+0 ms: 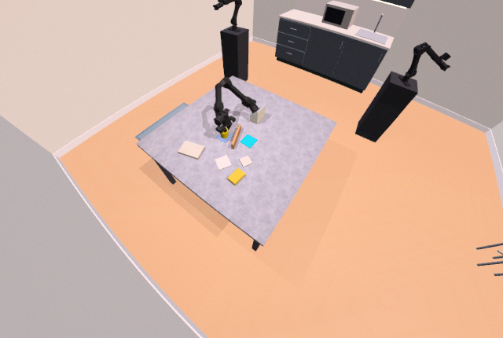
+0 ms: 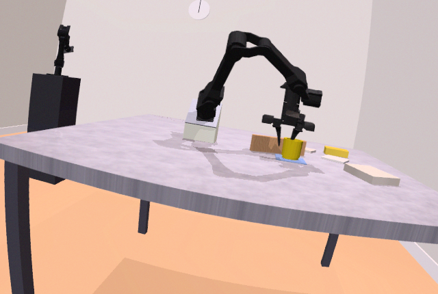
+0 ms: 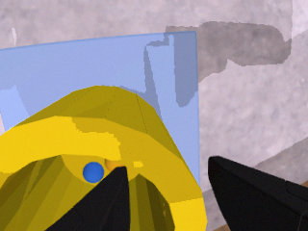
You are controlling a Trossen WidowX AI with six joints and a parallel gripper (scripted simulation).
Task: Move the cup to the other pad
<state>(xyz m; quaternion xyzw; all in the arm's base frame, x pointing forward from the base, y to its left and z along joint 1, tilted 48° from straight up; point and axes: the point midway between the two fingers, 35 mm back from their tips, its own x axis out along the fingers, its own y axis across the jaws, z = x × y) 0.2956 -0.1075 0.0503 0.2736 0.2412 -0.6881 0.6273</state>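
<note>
My gripper tip is now 40 mm short of the green marble, 20 mm above it and 10 mm to the left of it. Also, from my gripper tip: light blue pad (50 mm below, 30 mm ahead); yellow cup (20 mm ahead); blue marble (40 mm ahead, 20 mm below, 10 mm to the left).
</note>
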